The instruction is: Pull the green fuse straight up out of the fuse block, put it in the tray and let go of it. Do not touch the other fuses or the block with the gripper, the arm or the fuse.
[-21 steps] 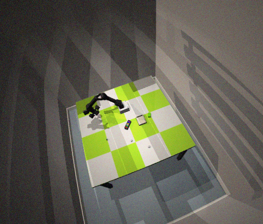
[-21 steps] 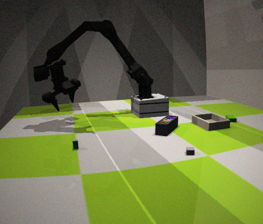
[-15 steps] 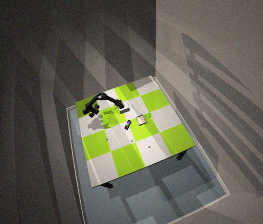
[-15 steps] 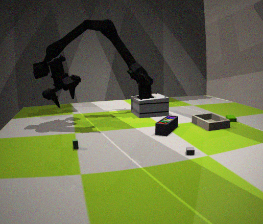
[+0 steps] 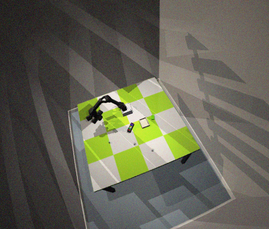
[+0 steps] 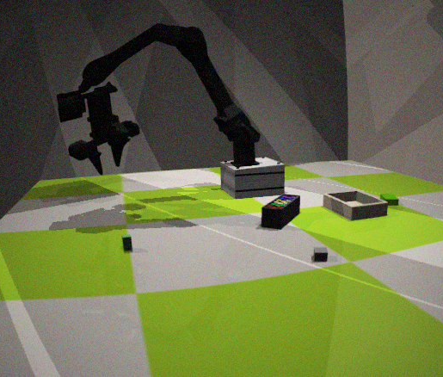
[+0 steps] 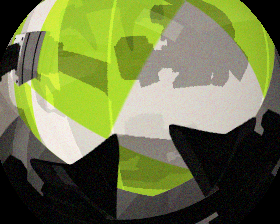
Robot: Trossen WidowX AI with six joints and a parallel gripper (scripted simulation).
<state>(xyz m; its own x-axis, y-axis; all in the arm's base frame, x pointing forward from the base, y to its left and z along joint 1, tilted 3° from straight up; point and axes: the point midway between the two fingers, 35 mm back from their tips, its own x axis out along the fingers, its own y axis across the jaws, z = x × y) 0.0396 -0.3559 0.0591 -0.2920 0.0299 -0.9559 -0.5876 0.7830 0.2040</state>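
Now: gripper tip 260 mm short of the green fuse, 350 mm to the right of it and 60 mm above it. Also, from my gripper tip: tray (230 mm ahead, 550 mm to the left, 80 mm below).
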